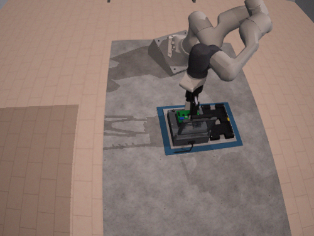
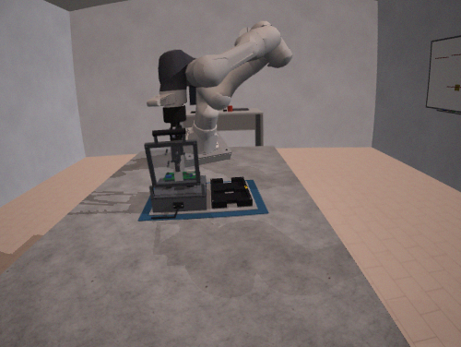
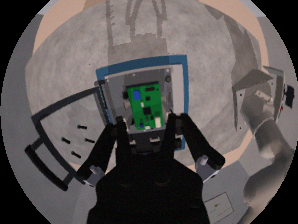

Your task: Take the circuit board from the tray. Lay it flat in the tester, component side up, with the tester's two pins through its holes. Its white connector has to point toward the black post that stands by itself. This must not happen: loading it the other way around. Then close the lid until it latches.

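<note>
Now: the green circuit board 20 mm below my hand. From my hand the other things lie so: tester bed (10 mm ahead, 10 mm to the left, 40 mm below); then framed clear lid (130 mm ahead, 70 mm above).
</note>
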